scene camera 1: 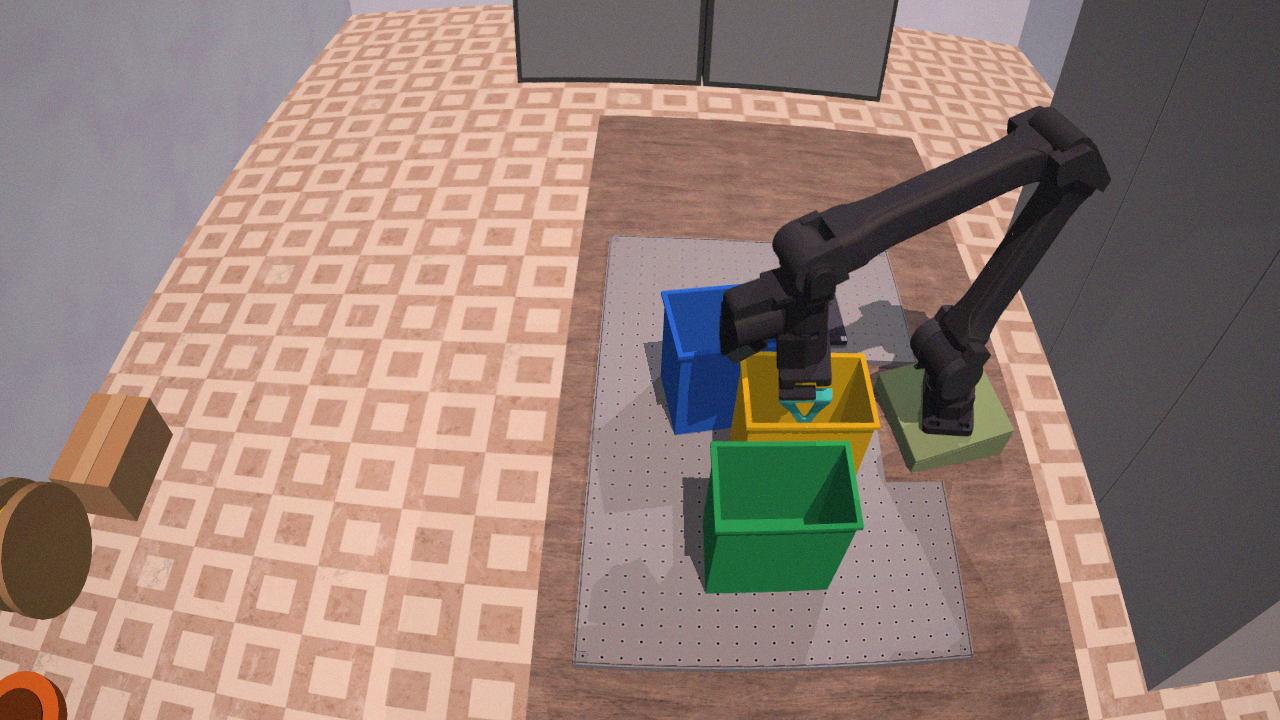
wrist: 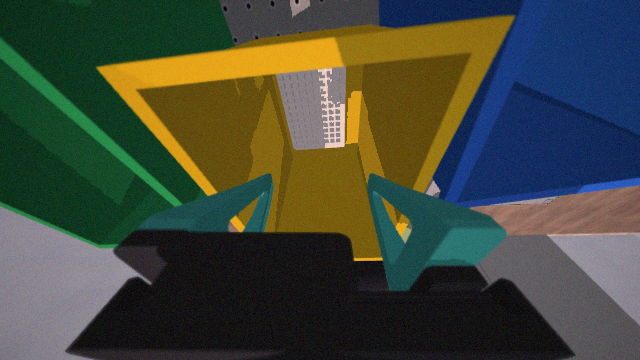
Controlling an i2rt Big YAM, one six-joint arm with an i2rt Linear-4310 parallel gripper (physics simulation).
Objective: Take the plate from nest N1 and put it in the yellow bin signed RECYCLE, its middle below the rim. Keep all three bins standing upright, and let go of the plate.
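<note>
The yellow bin stands upright between the blue bin and the green bin. Both of these are upright too. The pale grey gridded plate shows deep inside the yellow bin in the wrist view, below the rim and near the far wall. It is hidden in the scene view. My gripper points down at the yellow bin's mouth, its teal fingers open with nothing between them. The plate is beyond the fingertips, apart from them. The RECYCLE sign and nest N1 cannot be made out.
The bins stand close together on a grey perforated board on a brown wooden surface. My arm's base is on a pale green block at the right. Part of a dark object shows behind my wrist. Tall grey cabinets stand at the right.
</note>
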